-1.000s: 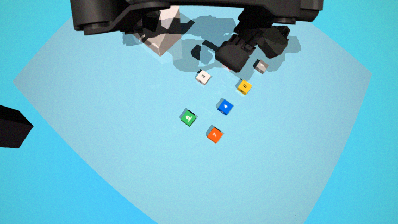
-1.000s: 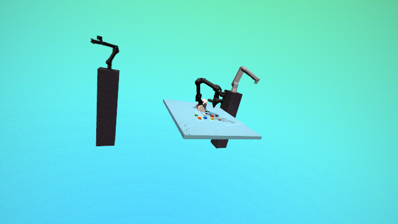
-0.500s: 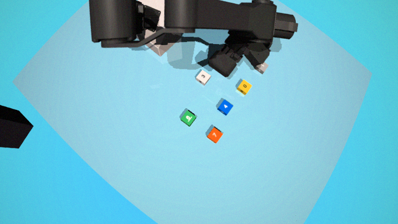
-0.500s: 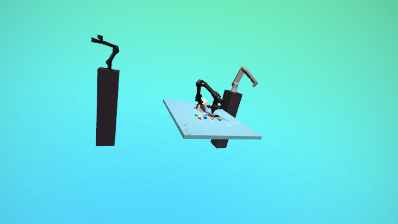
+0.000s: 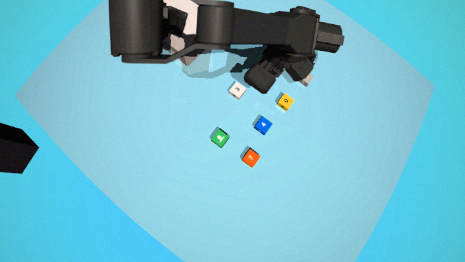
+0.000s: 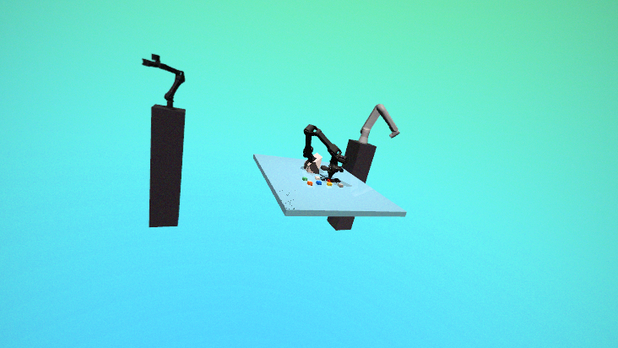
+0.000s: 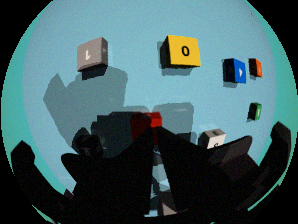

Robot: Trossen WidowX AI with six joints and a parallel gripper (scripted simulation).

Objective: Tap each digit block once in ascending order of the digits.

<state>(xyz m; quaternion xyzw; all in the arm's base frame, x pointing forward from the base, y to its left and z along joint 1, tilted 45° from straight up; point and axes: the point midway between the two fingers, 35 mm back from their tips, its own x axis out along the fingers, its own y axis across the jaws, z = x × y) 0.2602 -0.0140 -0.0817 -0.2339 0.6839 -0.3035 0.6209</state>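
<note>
Now: gripper tip 20 mm above the red block, 10 mm to the right of it and 10 mm past it. From my gripper tip the other things lie so: black block (90 mm to the left, 30 mm behind, 20 mm below); yellow block (80 mm ahead, 40 mm to the right, 20 mm below); white block (90 mm to the right, 40 mm behind, 20 mm below).
</note>
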